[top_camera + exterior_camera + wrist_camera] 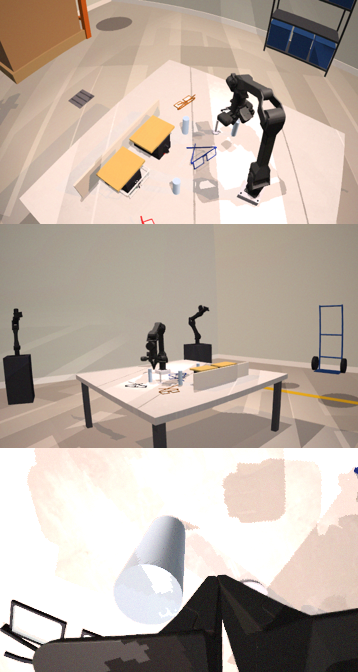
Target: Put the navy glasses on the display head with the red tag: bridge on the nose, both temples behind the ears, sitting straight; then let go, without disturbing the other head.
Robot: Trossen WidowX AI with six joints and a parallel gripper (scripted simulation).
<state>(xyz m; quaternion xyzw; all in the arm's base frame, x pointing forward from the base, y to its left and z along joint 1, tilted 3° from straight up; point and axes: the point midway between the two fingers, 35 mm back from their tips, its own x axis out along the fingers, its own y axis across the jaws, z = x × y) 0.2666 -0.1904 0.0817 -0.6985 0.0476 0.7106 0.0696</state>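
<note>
My gripper tip is 7 cm short of the white post, 2 cm to the right of it and 7 cm above it. From my gripper tip the other things lie so: low board: 30 cm ahead, 42 cm to the left, 4 cm below.
</note>
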